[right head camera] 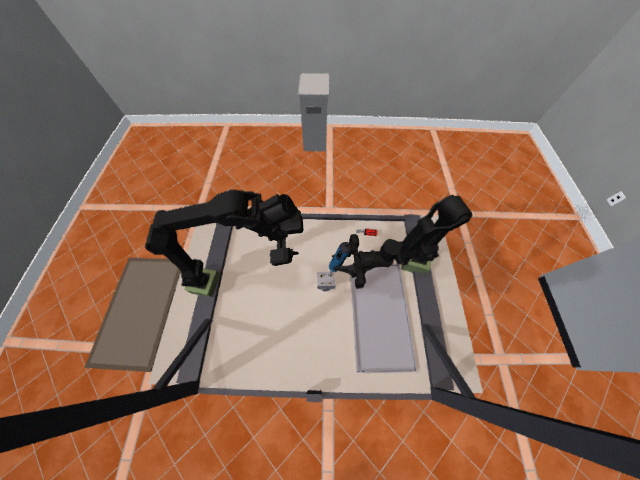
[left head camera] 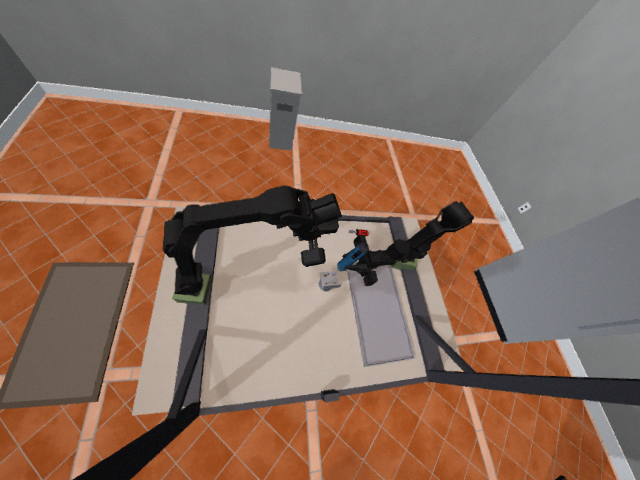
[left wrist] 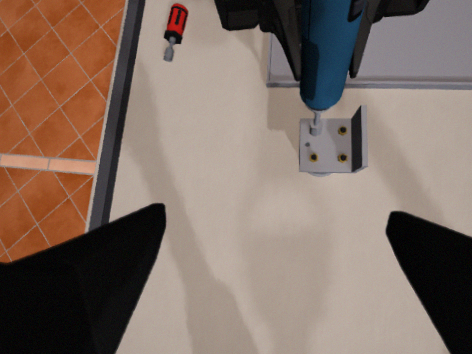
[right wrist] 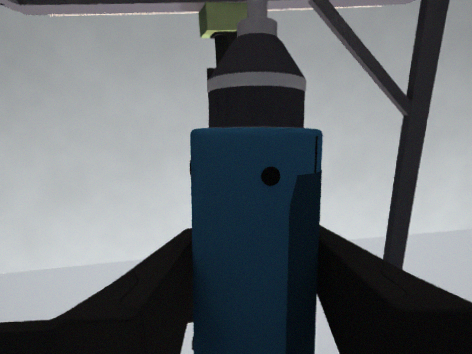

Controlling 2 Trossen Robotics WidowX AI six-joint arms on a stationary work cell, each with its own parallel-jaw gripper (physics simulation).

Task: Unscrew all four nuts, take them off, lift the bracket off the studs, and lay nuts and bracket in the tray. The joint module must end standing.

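Places are measured from the left arm's base along level axes (x right, y ahead, z up), in millimetres.
Pixels of known places: left gripper, fingertip midpoint: (right head camera: 297, 240) (left head camera: 317, 240) (left wrist: 275, 217); right gripper, fingertip midpoint: (right head camera: 332, 262) (left head camera: 343, 261) (left wrist: 325, 77) (right wrist: 251, 236); left arm's base, origin of the base link: (right head camera: 200, 280) (left head camera: 191, 286) (right wrist: 229, 34); right arm's base, origin of the base link: (right head camera: 419, 256).
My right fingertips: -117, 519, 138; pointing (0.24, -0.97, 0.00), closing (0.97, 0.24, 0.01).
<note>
For each thing: its middle in the pictures, then the offset to it from my right fingertips, as dx, dy, dz. "spot": a spot on its surface instead.
- grey bracket, body centre: (left wrist: 330, 141) (right head camera: 326, 278) (left head camera: 330, 278) +28, -16, -117
- standing joint module, body centre: (left wrist: 324, 150) +28, -16, -164
- third nut, surface spot: (left wrist: 342, 158) spot: +47, -31, -126
- socket tip, surface spot: (left wrist: 315, 129) spot: +7, -11, -101
- blue power driver, body centre: (right wrist: 255, 255) (left wrist: 325, 62) (right head camera: 336, 262) (left head camera: 347, 261) -3, +14, -2
- tray, body centre: (left wrist: 407, 19) (right head camera: 380, 313) (left head camera: 378, 308) +110, +221, -192
- red-handled nut driver, body centre: (left wrist: 174, 34) (right head camera: 366, 232) (left head camera: 358, 232) -252, +136, -186
The grey bracket (left head camera: 329, 279) (right head camera: 325, 281) (left wrist: 327, 145) sits on the standing joint module (left wrist: 320, 174), whose round edge shows below it. Three nuts show in the left wrist view: one nut (left wrist: 342, 130), another nut (left wrist: 313, 157) and a third nut (left wrist: 342, 158). The socket tip (left wrist: 315, 129) of a blue power driver (left head camera: 351, 257) (right head camera: 338, 255) (left wrist: 325, 35) (right wrist: 240, 210) is over the remaining corner and hides it. My right gripper (left wrist: 325, 77) (right wrist: 251, 236) is shut on the driver. My left gripper (left wrist: 275, 217) is open and empty, high above the table. The tray (left head camera: 385, 330) (right head camera: 385, 330) (left wrist: 410, 45) lies right of the bracket in the head views.
A red-handled nut driver (left head camera: 362, 232) (right head camera: 370, 232) (left wrist: 176, 22) lies near the table's far edge. The dark table frame (left head camera: 206, 330) (right head camera: 204, 330) (left wrist: 112, 120) edges the table. A grey pillar (left head camera: 284, 113) (right head camera: 313, 118) stands on the floor beyond it.
</note>
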